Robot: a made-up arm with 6 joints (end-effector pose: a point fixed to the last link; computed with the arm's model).
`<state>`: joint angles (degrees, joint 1 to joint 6).
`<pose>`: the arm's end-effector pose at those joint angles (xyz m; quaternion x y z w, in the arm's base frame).
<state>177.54 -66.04 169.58 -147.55 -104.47 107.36</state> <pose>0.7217 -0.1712 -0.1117 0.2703 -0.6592 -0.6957 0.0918</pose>
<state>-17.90 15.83 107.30 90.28 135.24 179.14</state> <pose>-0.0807 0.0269 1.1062 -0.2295 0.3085 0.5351 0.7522</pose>
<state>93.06 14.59 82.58 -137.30 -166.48 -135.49</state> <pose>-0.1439 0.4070 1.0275 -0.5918 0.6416 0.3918 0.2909</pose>
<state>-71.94 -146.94 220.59 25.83 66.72 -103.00</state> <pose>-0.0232 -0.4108 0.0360 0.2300 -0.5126 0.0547 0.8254</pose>
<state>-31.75 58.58 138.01 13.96 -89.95 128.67</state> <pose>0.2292 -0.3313 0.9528 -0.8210 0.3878 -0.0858 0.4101</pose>
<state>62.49 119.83 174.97 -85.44 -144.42 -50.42</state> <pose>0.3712 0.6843 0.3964 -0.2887 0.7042 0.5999 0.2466</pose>
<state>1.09 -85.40 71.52 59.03 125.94 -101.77</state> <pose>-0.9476 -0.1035 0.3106 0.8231 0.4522 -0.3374 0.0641</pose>
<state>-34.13 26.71 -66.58 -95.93 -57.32 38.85</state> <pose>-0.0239 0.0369 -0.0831 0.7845 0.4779 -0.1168 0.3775</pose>
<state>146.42 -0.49 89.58 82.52 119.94 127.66</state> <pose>0.1522 -0.0751 1.1238 0.4219 -0.2384 -0.7963 0.3621</pose>
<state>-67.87 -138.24 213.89 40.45 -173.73 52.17</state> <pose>0.0204 -0.3855 -0.0547 0.5277 0.8424 0.1036 0.0330</pose>
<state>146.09 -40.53 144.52 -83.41 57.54 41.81</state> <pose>0.7003 -0.4478 0.5619 -0.8942 -0.1594 0.1499 0.3905</pose>
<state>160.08 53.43 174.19 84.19 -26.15 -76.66</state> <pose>0.1571 -0.0390 0.8143 0.8420 0.0169 0.4767 0.2521</pose>
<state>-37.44 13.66 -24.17 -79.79 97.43 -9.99</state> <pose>0.3386 -0.2963 0.0331 0.1467 -0.5053 -0.7342 0.4290</pose>
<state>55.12 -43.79 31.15 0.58 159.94 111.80</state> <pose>0.0836 -0.1703 1.0063 0.5679 -0.2680 -0.7708 0.1074</pose>
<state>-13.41 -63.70 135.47 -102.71 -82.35 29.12</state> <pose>-0.8923 0.2503 0.2972 -0.7378 -0.5567 0.3229 0.2036</pose>
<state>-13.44 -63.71 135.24 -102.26 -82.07 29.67</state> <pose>-0.8927 0.2496 0.2997 -0.7357 -0.5615 0.3202 0.2025</pose>
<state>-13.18 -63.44 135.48 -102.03 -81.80 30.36</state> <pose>-0.8933 0.2447 0.3017 -0.7336 -0.5674 0.3175 0.1977</pose>
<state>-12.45 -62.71 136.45 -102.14 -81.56 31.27</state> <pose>-0.8942 0.2332 0.3030 -0.7313 -0.5754 0.3146 0.1872</pose>
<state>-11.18 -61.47 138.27 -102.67 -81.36 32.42</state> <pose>-0.8948 0.2140 0.3033 -0.7288 -0.5856 0.3115 0.1701</pose>
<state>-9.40 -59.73 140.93 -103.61 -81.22 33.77</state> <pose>-0.8944 0.1877 0.3022 -0.7259 -0.5973 0.3078 0.1468</pose>
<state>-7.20 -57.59 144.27 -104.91 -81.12 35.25</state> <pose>-0.8920 0.1557 0.2999 -0.7223 -0.6102 0.3033 0.1186</pose>
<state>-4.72 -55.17 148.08 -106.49 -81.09 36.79</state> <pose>-0.8869 0.1205 0.2964 -0.7181 -0.6230 0.2977 0.0872</pose>
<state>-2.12 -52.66 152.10 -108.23 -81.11 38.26</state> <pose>-0.8791 0.0845 0.2916 -0.7134 -0.6351 0.2911 0.0550</pose>
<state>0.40 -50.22 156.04 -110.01 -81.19 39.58</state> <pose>-0.8690 0.0507 0.2861 -0.7087 -0.6454 0.2839 0.0243</pose>
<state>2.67 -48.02 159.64 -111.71 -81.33 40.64</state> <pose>-0.8578 0.0215 0.2802 0.7048 0.6532 -0.2768 0.0028</pose>
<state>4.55 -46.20 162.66 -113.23 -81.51 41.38</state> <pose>-0.8469 -0.0017 0.2745 0.7020 0.6582 -0.2710 0.0247</pose>
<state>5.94 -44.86 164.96 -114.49 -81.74 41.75</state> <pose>-0.8379 -0.0180 0.2692 0.7009 0.6603 -0.2668 0.0404</pose>
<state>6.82 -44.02 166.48 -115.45 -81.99 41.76</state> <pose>-0.8316 -0.0276 0.2648 0.7015 0.6597 -0.2650 0.0497</pose>
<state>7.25 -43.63 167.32 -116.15 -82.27 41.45</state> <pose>-0.8281 -0.0316 0.2611 0.7037 0.6569 -0.2653 0.0535</pose>
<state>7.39 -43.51 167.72 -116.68 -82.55 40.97</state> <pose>-0.8265 -0.0320 0.2582 0.7068 0.6528 -0.2671 0.0539</pose>
